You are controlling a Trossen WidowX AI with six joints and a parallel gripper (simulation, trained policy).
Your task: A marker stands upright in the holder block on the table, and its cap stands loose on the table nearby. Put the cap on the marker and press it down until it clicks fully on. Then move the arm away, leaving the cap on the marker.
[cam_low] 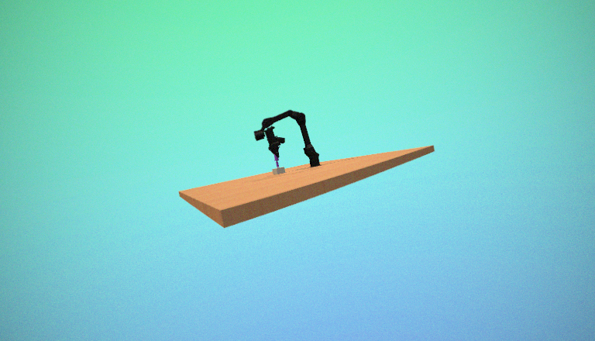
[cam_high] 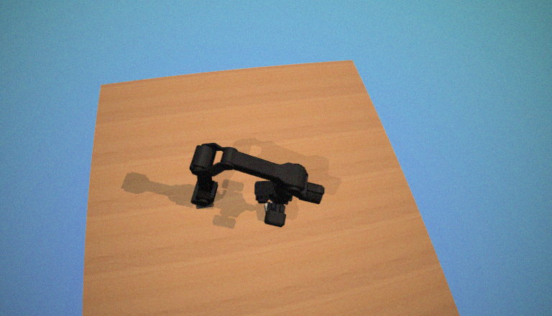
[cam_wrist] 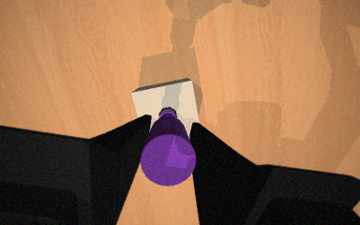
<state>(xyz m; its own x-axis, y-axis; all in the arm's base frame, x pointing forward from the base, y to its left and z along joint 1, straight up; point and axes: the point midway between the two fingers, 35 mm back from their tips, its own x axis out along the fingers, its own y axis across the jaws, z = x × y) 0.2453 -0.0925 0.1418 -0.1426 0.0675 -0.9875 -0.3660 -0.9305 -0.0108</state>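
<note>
Right now my gripper tip is 10 mm below the purple cap and 10 mm short of it. Also, from my gripper tip: holder block: 90 mm below, 10 mm to the right, 10 mm ahead.
</note>
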